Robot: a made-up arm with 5 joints.
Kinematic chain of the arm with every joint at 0, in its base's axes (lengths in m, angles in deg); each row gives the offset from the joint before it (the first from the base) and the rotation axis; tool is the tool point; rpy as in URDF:
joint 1: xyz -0.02 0 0.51 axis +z
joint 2: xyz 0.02 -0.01 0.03 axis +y
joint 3: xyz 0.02 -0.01 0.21 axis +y
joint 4: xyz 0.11 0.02 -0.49 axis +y
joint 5: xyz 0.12 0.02 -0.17 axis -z
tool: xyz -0.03 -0.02 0.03 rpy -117.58 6 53.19
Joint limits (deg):
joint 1: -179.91..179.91
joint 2: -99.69..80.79
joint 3: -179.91..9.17
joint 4: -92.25..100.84
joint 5: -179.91..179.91
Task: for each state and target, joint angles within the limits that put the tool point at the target. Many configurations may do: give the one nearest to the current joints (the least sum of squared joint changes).
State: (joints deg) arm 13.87 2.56 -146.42 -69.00 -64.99
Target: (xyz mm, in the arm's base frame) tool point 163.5 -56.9 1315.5
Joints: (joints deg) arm -12.50 6.71 -143.55 -44.71 -62.89
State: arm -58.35 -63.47 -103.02 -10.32 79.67
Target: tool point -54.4 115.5 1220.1
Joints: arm -51.64 -79.13 -69.90 -28.37 76.93
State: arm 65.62 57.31 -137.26 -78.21 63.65
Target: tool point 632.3 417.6 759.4
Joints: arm 29.92 62.29 -137.81 -52.34 61.19
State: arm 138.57 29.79 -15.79 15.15 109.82
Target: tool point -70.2 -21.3 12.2
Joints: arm 127.82 48.23 -18.63 16.97 98.84
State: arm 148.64 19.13 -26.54 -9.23 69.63
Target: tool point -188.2 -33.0 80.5
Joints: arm 176.64 21.74 -5.37 -12.42 72.93
